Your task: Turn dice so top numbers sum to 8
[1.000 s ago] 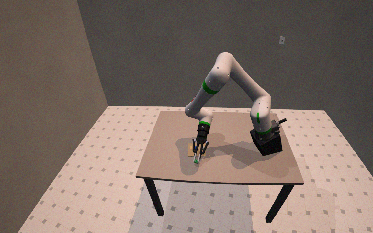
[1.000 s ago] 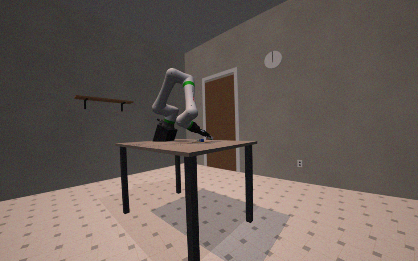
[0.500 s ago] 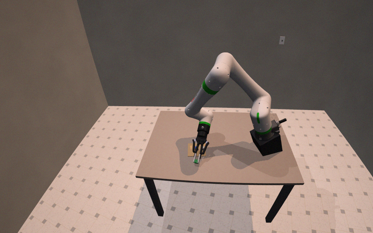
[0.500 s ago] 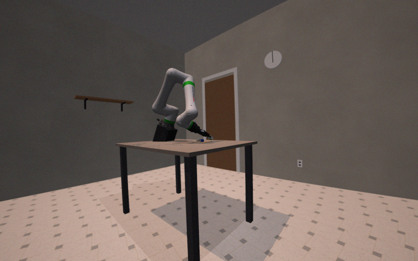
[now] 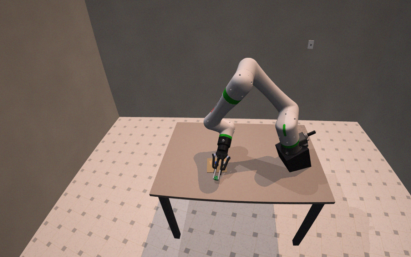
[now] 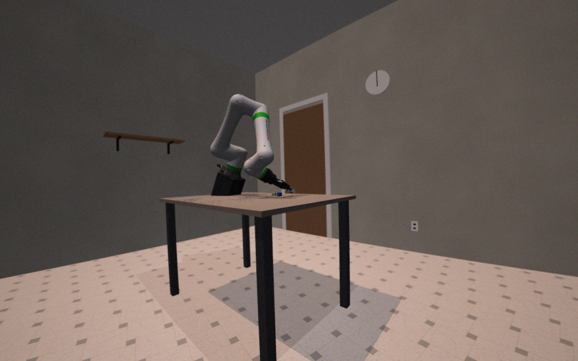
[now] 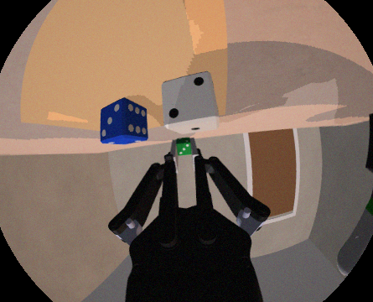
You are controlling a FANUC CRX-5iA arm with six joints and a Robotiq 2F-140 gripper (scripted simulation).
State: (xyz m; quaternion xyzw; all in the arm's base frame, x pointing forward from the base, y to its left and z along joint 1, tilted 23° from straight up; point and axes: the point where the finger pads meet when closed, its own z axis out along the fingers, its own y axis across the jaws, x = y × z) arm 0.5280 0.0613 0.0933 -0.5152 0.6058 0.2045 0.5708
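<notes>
Right now the blue die is 120 mm to the right of my hand, 20 mm below it and 10 mm behind it. Round my hand: mat 120 mm to the right, 40 mm below, 10 mm behind; green die 20 mm to the left, 10 mm below, 10 mm ahead; white die 120 mm to the right, 60 mm behind, 20 mm below.
</notes>
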